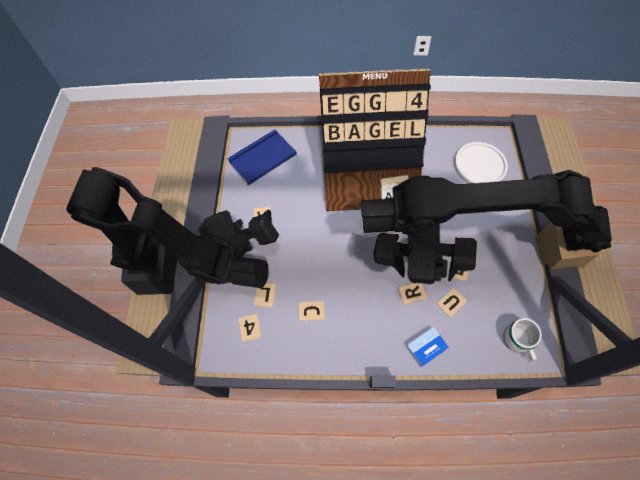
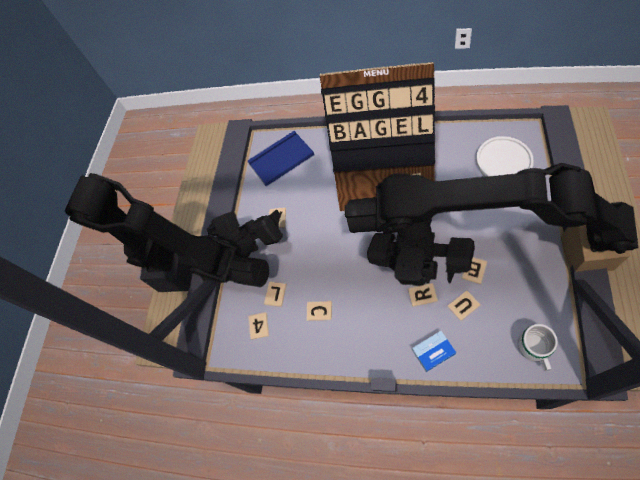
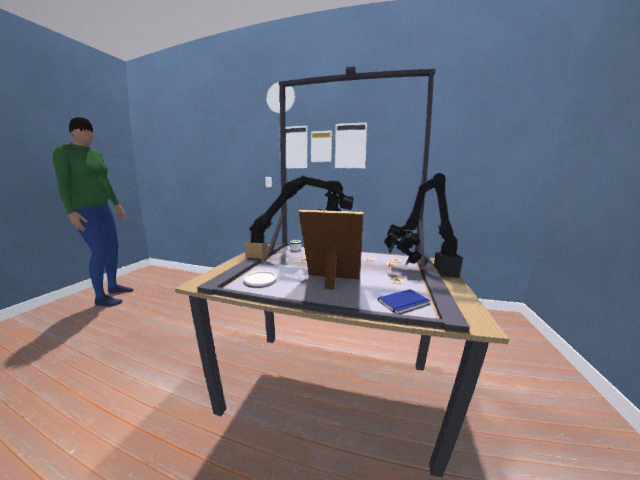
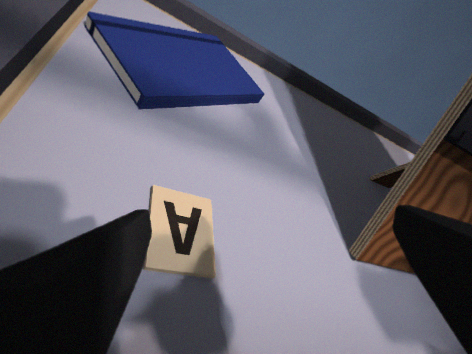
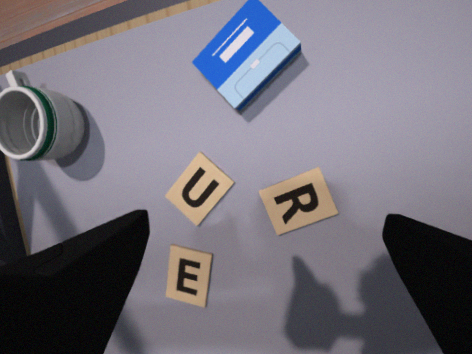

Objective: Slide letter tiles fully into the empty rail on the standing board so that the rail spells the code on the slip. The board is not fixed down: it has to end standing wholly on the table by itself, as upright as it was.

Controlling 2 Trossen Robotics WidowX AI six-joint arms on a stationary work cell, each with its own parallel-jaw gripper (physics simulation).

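Seen in the pictures: left gripper, fingertip midpoint: point(image 1: 255, 215) point(image 3: 398, 258) point(image 4: 270, 219); right gripper, fingertip midpoint: point(image 5: 267, 223); left arm's base, origin of the base link: point(image 1: 143, 259) point(image 2: 160, 258) point(image 3: 448, 254); right arm's base, origin of the base link: point(image 1: 576, 236) point(image 2: 603, 235) point(image 3: 256, 242).
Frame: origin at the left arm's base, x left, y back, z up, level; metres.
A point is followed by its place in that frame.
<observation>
The board point(image 1: 351, 191) {x 0.175, y -0.496, z -0.041 m} point(image 2: 359, 186) {x 0.180, y -0.487, z -0.029 m} point(image 3: 330, 237) {x 0.261, y -0.555, z 0.116 m} stands upright; its lowest rail point(image 1: 373, 157) {x 0.212, y -0.549, z 0.045 m} point(image 2: 383, 156) {x 0.211, y -0.552, z 0.043 m} is empty. The slip point(image 1: 393, 181) {x 0.183, y -0.601, z -0.020 m} on its base is mostly hidden by the right arm. Loose tiles lie flat: A point(image 4: 182, 235) {x 0.141, y -0.262, z -0.093 m}, L point(image 1: 265, 295) {x -0.069, y -0.272, z -0.093 m}, 4 point(image 1: 249, 327) {x -0.145, y -0.235, z -0.093 m} and C point(image 1: 311, 311) {x -0.115, y -0.380, z -0.093 m} at the left; R point(image 1: 412, 293) {x -0.086, y -0.621, z -0.093 m} point(image 5: 299, 201) {x -0.084, y -0.620, z -0.093 m}, U point(image 1: 452, 302) {x -0.115, y -0.712, z -0.093 m} point(image 5: 200, 189) {x -0.114, y -0.709, z -0.093 m} and E point(image 2: 474, 270) {x -0.032, y -0.744, z -0.093 m} point(image 5: 189, 276) {x -0.030, y -0.743, z -0.093 m} at the right. My left gripper point(image 4: 270, 219) {x 0.101, y -0.260, z -0.005 m} is open and empty above and near A. My right gripper point(image 5: 267, 223) {x -0.108, y -0.621, z 0.064 m} is open and empty, above the table near R and E.
A blue notebook point(image 1: 262, 156) {x 0.336, y -0.262, z -0.083 m} point(image 4: 175, 65) {x 0.317, y -0.245, z -0.083 m} lies back left. A white plate point(image 1: 481, 162) {x 0.276, y -0.866, z -0.087 m} point(image 3: 260, 279) {x 0.280, y -0.860, z -0.087 m} lies back right. A blue box point(image 1: 427, 346) {x -0.218, y -0.633, z -0.072 m} point(image 5: 247, 55) {x -0.214, y -0.632, z -0.072 m} and a mug point(image 1: 523, 335) {x -0.207, y -0.863, z -0.091 m} point(image 5: 42, 122) {x -0.205, y -0.816, z -0.037 m} are front right. The right arm reaches across the board's base.
</observation>
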